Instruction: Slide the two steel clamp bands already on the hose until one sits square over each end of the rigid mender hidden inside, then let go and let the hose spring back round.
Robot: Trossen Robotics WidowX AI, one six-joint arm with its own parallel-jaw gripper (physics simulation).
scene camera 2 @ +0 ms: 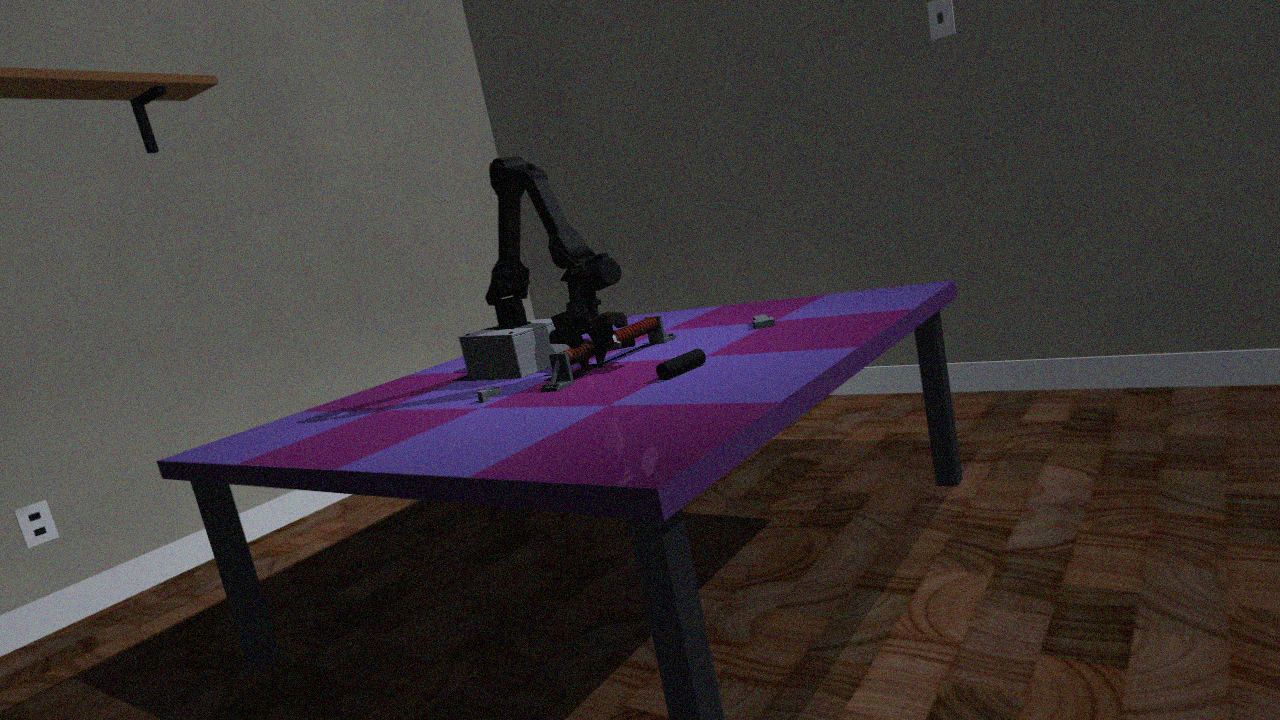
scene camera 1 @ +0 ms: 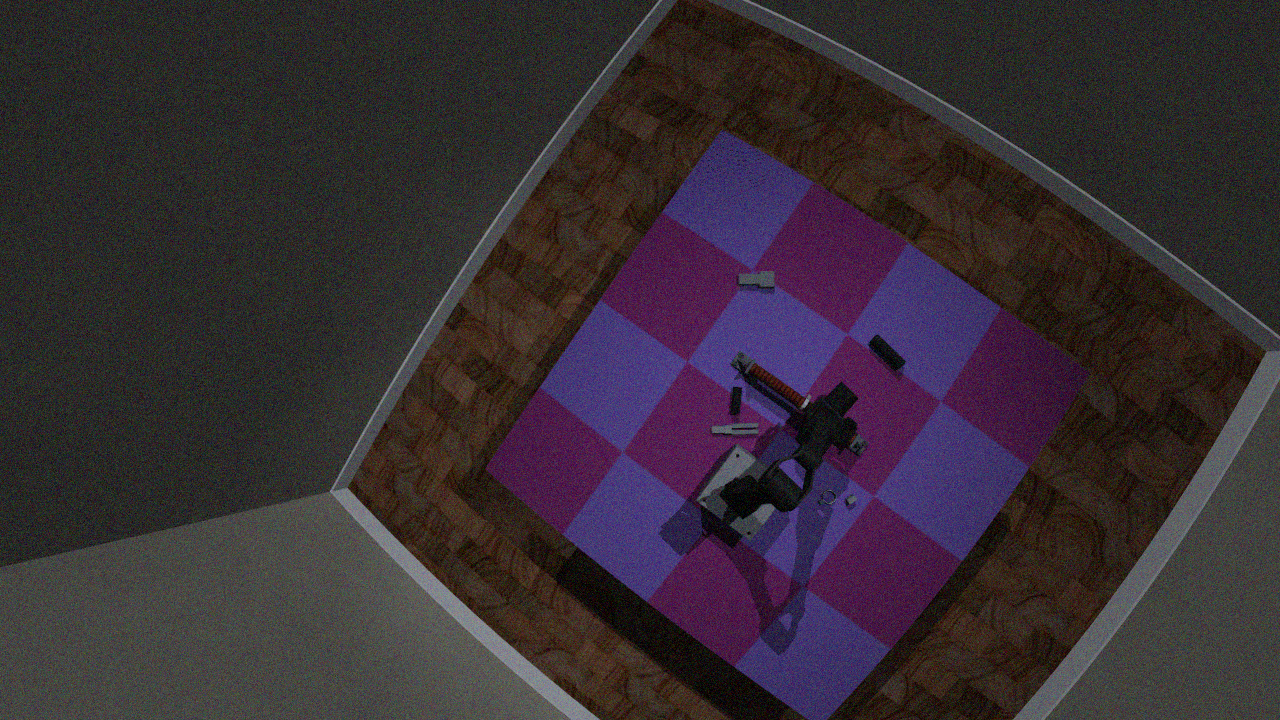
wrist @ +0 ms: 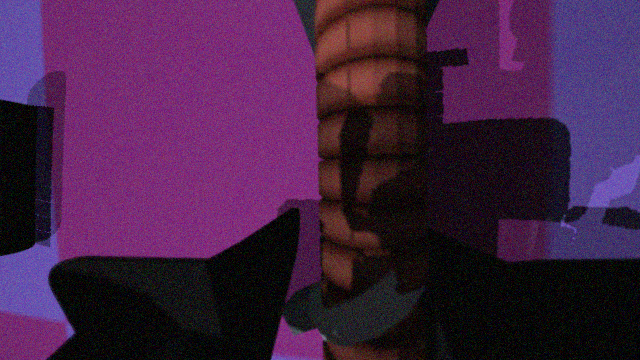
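The orange ribbed hose (scene camera 1: 776,385) (scene camera 2: 637,329) (wrist: 362,40) spans two grey stands (scene camera 1: 741,361) (scene camera 2: 559,367). In the wrist view one steel clamp band (wrist: 370,315) sits tilted around the hose, its tab towards the left finger. Another bright band (scene camera 1: 805,402) (scene camera 2: 615,338) shows on the hose beside the arm. My gripper (scene camera 2: 592,358) (wrist: 339,216) straddles the hose, partly closed, with its fingers against the tilted band; the right finger's contact is dark and hard to see. The arm hides the gripper in the overhead view. The mender inside the hose is hidden.
A black cylinder (scene camera 1: 886,352) (scene camera 2: 682,363) and a grey block (scene camera 1: 756,280) (scene camera 2: 762,321) lie beyond the hose. A grey forked piece (scene camera 1: 734,428), a short black piece (scene camera 1: 735,400), a thin ring (scene camera 1: 827,497) and a small cube (scene camera 1: 851,500) lie on the arm's base side.
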